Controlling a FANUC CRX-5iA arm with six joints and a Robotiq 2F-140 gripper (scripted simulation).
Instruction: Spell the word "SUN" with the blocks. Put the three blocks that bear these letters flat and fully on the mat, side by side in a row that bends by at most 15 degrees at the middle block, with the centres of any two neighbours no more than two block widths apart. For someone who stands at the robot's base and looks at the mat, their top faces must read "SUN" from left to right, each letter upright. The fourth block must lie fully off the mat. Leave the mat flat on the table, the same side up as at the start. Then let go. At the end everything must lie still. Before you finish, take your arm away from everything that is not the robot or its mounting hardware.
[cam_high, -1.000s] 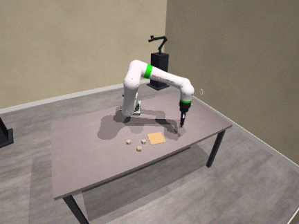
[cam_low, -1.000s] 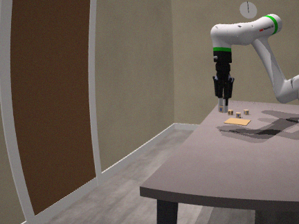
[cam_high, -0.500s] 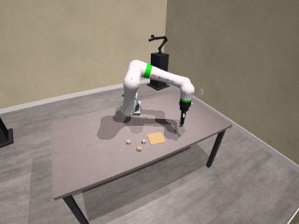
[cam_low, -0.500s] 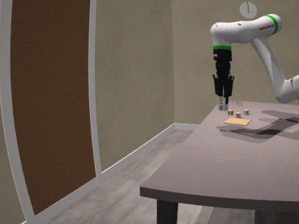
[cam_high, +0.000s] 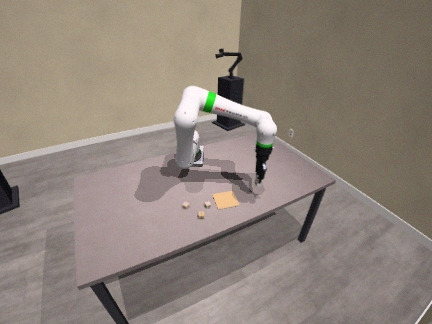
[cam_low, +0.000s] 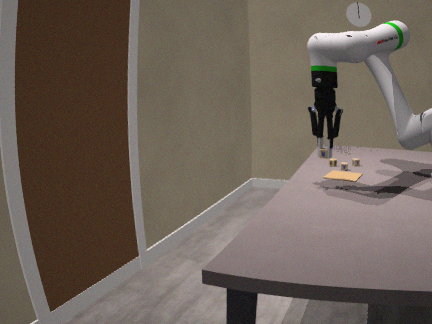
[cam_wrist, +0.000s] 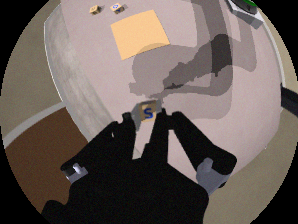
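The tan mat is 100 mm behind my hand, 170 mm to the right of it and 130 mm below it. From my hand the other things lie so: tan letter block: 80 mm behind, 380 mm to the right, 120 mm below.
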